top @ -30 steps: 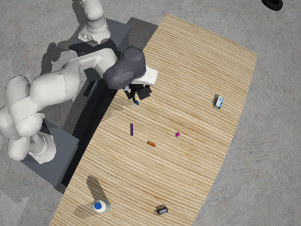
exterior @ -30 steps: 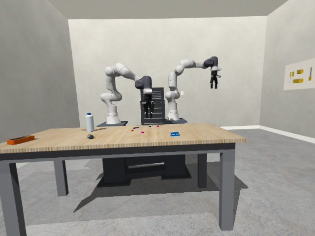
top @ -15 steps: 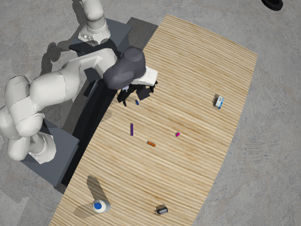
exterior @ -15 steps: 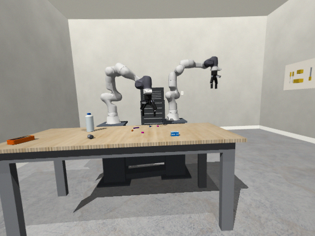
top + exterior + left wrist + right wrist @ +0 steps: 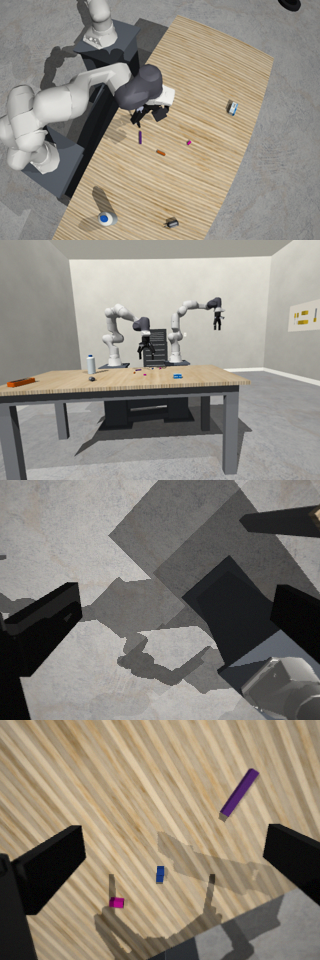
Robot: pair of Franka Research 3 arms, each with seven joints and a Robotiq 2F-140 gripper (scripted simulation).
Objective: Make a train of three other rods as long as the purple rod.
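My right hand is 8 cm short of the orange rod, 12 cm to the left of it and 11 cm above it. Also, from my right hand: dark object (25 cm ahead, 45 cm to the right, 11 cm below); purple rod (3 cm behind, 8 cm to the right, 11 cm below); blue-and-white box (36 cm ahead, 21 cm to the left, 10 cm below).
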